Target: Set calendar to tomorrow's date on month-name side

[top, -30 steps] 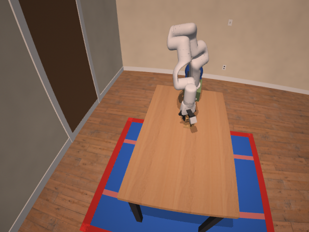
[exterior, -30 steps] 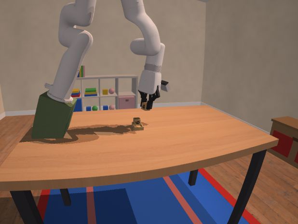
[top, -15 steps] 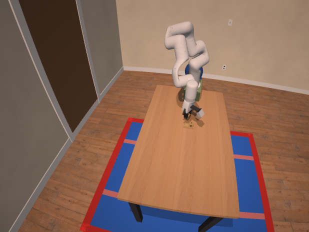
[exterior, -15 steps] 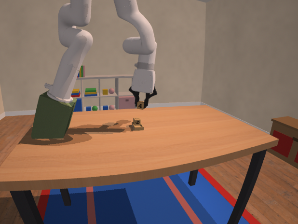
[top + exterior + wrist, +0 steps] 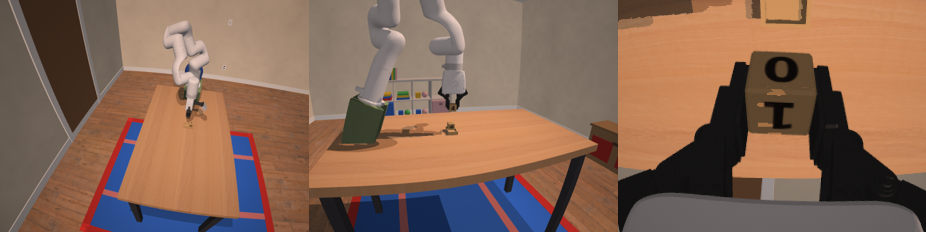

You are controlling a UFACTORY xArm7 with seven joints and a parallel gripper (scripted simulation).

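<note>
Now: the wooden cube 11 cm below my hand and 3 cm to the left of it. The rest, counted from my hand: wooden digit cube 1 cm below; then low tray 13 cm below, 2 cm to the left.
</note>
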